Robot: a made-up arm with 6 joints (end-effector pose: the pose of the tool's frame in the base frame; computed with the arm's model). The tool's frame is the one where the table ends. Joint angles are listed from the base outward.
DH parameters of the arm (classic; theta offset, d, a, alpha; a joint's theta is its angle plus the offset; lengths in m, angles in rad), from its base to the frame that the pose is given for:
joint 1: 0 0.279 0 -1.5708
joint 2: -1.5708 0 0.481 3.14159
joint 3: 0 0 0 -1.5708
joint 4: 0 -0.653 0 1.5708
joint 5: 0 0.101 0 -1.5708
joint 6: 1.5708 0 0 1.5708
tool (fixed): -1.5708 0 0 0
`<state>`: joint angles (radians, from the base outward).
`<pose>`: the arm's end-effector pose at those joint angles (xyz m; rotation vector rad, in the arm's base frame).
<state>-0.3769 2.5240 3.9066 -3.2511 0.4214 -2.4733</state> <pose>0.3994 -0.0501 0.5304 -0.7221 -0.8411 -0.5716</pose>
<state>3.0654 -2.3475 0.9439 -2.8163 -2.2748 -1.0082</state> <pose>0.9834 -0.1710 -0.1237 0.3323 1.9365 -1.5323</pose>
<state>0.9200 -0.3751 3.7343 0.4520 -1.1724 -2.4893</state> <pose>-0.2368 -0.4610 0.1637 -0.7733 0.7155 -1.7267</pose>
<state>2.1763 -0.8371 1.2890 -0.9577 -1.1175 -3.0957</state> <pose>0.4071 -0.4860 1.1995 0.0987 -2.3003 -0.6170</pose>
